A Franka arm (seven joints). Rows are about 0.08 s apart.
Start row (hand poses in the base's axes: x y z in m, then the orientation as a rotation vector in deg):
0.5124, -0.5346, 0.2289, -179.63, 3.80, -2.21
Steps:
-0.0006, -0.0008, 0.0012, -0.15, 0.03, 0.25
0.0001, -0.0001, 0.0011, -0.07, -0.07, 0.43
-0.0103, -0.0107, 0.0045, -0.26, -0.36, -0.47
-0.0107, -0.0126, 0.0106, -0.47, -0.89, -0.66
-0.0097, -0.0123, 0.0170, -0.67, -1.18, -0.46
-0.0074, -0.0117, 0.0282, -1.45, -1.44, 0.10
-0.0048, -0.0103, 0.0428, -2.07, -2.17, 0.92
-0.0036, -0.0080, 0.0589, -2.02, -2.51, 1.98
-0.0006, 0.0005, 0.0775, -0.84, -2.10, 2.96
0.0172, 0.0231, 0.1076, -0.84, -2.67, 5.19
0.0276, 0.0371, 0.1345, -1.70, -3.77, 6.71
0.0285, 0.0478, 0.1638, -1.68, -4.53, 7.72
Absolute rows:
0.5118, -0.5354, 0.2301, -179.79, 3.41, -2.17
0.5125, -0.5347, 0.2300, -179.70, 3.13, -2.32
0.5021, -0.5453, 0.2334, -179.86, 4.54, -2.79
0.5017, -0.5472, 0.2395, 179.76, -4.83, 3.63
0.5027, -0.5469, 0.2459, 179.56, -4.50, 4.08
0.5050, -0.5463, 0.2571, 178.81, -3.59, 4.49
0.5076, -0.5449, 0.2717, 178.20, -2.29, 5.63
0.5088, -0.5426, 0.2878, 178.27, -0.64, 6.16
0.5118, -0.5341, 0.3064, 179.47, 0.87, 5.51
0.5296, -0.5115, 0.3365, 179.43, 4.36, 6.39
0.5400, -0.4975, 0.3634, 178.47, 6.73, 8.10
0.5409, -0.4868, 0.3927, 178.39, 8.31, 9.27

